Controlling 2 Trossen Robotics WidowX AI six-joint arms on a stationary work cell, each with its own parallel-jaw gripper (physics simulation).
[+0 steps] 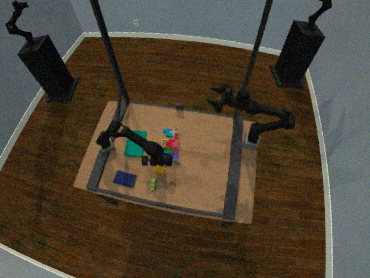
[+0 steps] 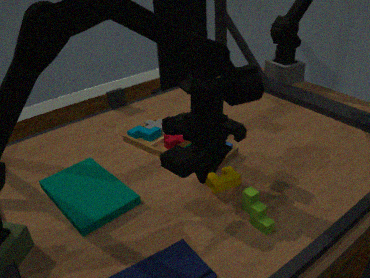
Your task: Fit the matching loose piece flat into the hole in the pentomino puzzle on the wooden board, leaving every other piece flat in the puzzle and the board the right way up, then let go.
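Frame: origin at the left arm's base, x left, y down, z back, level; centimetres.
Seen in the pictures: left gripper, fingertip midpoint: (image 1: pixel 208 93); right gripper, fingertip midpoint: (image 1: pixel 158 165) (image 2: pixel 205 180); left arm's base at its link origin: (image 1: pixel 252 138) (image 2: pixel 285 61); right arm's base at its link origin: (image 1: pixel 105 144).
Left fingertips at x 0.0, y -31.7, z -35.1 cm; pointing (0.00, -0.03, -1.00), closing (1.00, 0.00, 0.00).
Observation:
Offsets run from my left fingertips to a thing's middle.
The wooden board (image 1: pixel 179 142) (image 2: pixel 145 145) lies on the table with cyan @[dx +13.2, dy +36.9, dz -23.0 cm] (image 1: pixel 166 132) (image 2: pixel 145 132), red (image 1: pixel 172 143) (image 2: pixel 173 141) and other coloured pieces in it; its near part is largely hidden by the right arm, and the hole cannot be made out. My right gripper (image 2: pixel 204 176) points down on the near side of the board, shut on the yellow piece @[dx +40.7, dy +36.1, dz -16.8 cm] (image 1: pixel 159 169) (image 2: pixel 224 181), which is held low over the table at the fingertips. A lime stepped piece @[dx +52.0, dy +35.6, dz -16.6 cm] (image 1: pixel 153 184) (image 2: pixel 258 210) lies loose nearby. My left gripper (image 1: pixel 211 97) is open and empty, high near the far edge.
A teal slab @[dx +28.6, dy +37.7, dz -41.5 cm] (image 1: pixel 135 144) (image 2: pixel 90 195) lies left of the board. A navy slab @[dx +55.2, dy +38.0, dz -36.6 cm] (image 1: pixel 125 179) (image 2: pixel 165 265) lies nearer the front. A small dark block @[dx -10.5, dy +35.5, dz -23.2 cm] (image 1: pixel 179 107) (image 2: pixel 116 98) stands at the far edge. Dark frame beams (image 1: pixel 233 170) run along the table's sides.

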